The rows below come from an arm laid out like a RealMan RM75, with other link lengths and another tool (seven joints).
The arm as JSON. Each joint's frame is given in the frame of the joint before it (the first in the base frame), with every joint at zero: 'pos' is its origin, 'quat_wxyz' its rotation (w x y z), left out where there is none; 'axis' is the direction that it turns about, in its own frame. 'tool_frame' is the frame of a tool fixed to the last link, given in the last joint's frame.
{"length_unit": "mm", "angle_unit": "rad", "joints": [
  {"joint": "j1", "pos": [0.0, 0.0, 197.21], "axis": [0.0, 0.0, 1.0]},
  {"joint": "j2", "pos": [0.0, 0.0, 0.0], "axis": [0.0, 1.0, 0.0]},
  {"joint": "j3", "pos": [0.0, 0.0, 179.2], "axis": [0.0, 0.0, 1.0]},
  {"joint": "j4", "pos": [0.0, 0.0, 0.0], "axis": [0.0, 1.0, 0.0]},
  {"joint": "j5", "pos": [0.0, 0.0, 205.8], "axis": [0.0, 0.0, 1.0]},
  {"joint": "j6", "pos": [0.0, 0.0, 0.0], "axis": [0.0, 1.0, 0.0]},
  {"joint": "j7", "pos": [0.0, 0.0, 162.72], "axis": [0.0, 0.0, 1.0]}
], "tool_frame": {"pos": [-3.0, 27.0, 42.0], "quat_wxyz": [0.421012, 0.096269, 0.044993, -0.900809]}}
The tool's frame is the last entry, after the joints.
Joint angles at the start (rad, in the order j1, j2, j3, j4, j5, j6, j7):
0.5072, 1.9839, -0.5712, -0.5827, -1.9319, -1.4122, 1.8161
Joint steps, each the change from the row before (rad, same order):
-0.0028, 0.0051, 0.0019, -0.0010, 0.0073, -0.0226, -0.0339
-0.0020, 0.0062, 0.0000, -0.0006, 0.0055, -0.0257, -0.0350
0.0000, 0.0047, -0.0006, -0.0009, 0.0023, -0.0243, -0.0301
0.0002, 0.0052, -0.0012, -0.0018, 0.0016, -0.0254, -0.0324
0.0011, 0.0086, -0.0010, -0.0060, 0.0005, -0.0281, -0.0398
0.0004, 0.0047, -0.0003, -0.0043, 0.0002, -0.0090, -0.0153
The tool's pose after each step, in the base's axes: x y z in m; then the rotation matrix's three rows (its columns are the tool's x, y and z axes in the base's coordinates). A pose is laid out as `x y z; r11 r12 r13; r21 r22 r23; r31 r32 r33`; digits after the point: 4 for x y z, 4 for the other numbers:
0.1949 0.3347 -0.0096; 0.4387 0.8672 -0.2354; 0.6580 -0.1316 0.7414; 0.6120 -0.4802 -0.6284
0.1905 0.3298 -0.0118; 0.4119 0.8713 -0.2667; 0.6770 -0.0967 0.7296; 0.6100 -0.4811 -0.6297
0.1862 0.3254 -0.0137; 0.3851 0.8745 -0.2949; 0.6950 -0.0645 0.7161; 0.6073 -0.4807 -0.6326
0.1817 0.3207 -0.0158; 0.3545 0.8770 -0.3243; 0.7129 -0.0290 0.7007; 0.6051 -0.4795 -0.6355
0.1761 0.3155 -0.0183; 0.3143 0.8790 -0.3586; 0.7312 0.0167 0.6819; 0.6054 -0.4765 -0.6375
0.1740 0.3138 -0.0194; 0.2985 0.8794 -0.3709; 0.7364 0.0350 0.6756; 0.6071 -0.4748 -0.6372

